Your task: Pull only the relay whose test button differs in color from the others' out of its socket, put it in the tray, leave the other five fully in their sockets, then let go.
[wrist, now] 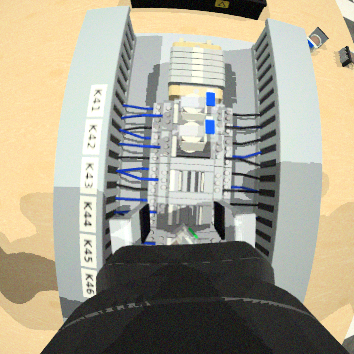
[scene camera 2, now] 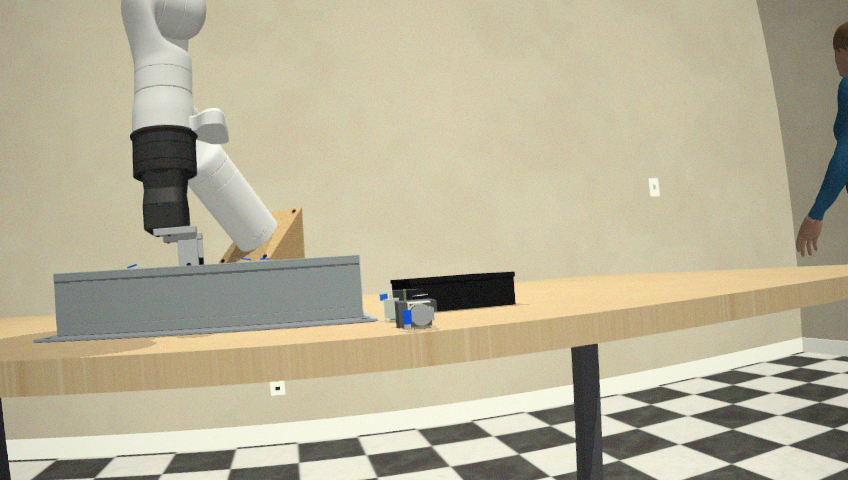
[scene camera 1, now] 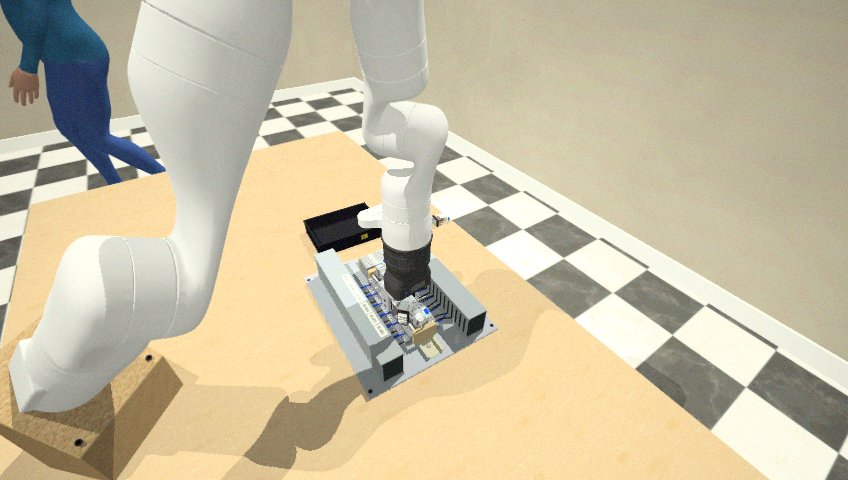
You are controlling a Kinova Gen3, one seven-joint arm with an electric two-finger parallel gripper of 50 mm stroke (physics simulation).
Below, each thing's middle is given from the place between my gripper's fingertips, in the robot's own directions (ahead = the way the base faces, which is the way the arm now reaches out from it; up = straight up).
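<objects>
I find the mounting plate (scene camera 1: 415, 361) 40 mm below my hand, and the plate is also 20 mm ahead of my hand and 30 mm to the left of it.
</objects>
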